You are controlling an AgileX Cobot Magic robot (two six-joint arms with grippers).
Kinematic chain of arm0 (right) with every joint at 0, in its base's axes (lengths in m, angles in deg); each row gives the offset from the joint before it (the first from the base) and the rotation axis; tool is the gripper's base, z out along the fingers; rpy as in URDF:
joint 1: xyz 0 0 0.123 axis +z
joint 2: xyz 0 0 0 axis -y
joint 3: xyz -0.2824 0 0.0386 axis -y
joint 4: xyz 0.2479 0 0.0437 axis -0.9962 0 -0.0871
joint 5: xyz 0 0 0 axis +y
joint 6: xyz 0.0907 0 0.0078 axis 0.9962 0 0.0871
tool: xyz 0 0 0 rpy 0 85 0
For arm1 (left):
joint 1: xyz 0 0 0.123 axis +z
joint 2: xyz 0 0 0 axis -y
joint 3: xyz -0.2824 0 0.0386 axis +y
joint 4: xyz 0.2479 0 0.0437 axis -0.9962 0 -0.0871
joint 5: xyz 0 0 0 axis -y
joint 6: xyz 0.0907 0 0.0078 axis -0.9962 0 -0.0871
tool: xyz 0 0 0 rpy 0 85 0
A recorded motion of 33 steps. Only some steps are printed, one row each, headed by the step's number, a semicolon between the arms.
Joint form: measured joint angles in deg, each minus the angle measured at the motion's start. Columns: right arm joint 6, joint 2, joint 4, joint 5, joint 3, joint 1; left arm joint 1, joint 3, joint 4, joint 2, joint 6, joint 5.
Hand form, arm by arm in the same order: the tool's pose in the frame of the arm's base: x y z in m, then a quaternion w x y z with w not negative. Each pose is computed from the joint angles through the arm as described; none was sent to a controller.
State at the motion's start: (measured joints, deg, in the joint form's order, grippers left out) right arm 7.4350 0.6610 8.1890 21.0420 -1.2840 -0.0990; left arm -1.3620 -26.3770 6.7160 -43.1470 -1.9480 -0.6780
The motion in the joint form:
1: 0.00 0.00 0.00 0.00 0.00 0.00; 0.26 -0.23 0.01 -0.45 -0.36 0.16
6: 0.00 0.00 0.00 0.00 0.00 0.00; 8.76 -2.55 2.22 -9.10 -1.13 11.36
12: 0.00 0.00 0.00 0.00 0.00 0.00; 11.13 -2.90 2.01 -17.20 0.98 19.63
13: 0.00 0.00 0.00 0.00 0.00 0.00; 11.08 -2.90 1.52 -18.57 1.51 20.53
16: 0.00 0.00 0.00 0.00 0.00 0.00; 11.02 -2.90 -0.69 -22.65 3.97 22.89
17: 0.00 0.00 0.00 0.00 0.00 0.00; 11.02 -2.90 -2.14 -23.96 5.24 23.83
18: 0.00 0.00 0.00 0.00 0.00 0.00; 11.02 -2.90 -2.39 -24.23 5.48 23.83
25: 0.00 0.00 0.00 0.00 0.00 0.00; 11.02 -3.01 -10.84 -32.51 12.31 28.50
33: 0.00 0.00 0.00 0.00 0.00 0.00; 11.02 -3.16 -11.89 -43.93 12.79 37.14
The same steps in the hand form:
1: 0.0527 -0.0048 0.1734 0.59829 0.01450 0.80084 -0.02213; 0.1608 -0.0032 0.2952 0.62515 -0.02223 0.77959 -0.03055
6: 0.0527 -0.0048 0.1734 0.59829 0.01450 0.80084 -0.02213; 0.1908 0.0274 0.2995 0.65731 -0.09536 0.74728 0.02056
12: 0.0527 -0.0048 0.1734 0.59829 0.01450 0.80084 -0.02213; 0.2150 0.0415 0.2853 0.65976 -0.12743 0.73987 0.03277
13: 0.0527 -0.0048 0.1734 0.59829 0.01450 0.80084 -0.02213; 0.2190 0.0420 0.2814 0.65680 -0.12737 0.74253 0.03212
16: 0.0527 -0.0048 0.1734 0.59829 0.01450 0.80084 -0.02213; 0.2305 0.0429 0.2690 0.64616 -0.12714 0.75206 0.02673
17: 0.0527 -0.0048 0.1734 0.59829 0.01450 0.80084 -0.02213; 0.2341 0.0427 0.2651 0.64408 -0.12405 0.75445 0.02412
18: 0.0527 -0.0048 0.1734 0.59829 0.01450 0.80084 -0.02213; 0.2348 0.0427 0.2640 0.64234 -0.12376 0.75600 0.02340
25: 0.0527 -0.0048 0.1734 0.59829 0.01450 0.80084 -0.02213; 0.2557 0.0404 0.2358 0.61908 -0.10152 0.77874 0.00273
33: 0.0527 -0.0048 0.1734 0.59829 0.01450 0.80084 -0.02213; 0.2782 0.0424 0.1958 0.60063 -0.09763 0.79352 -0.00581

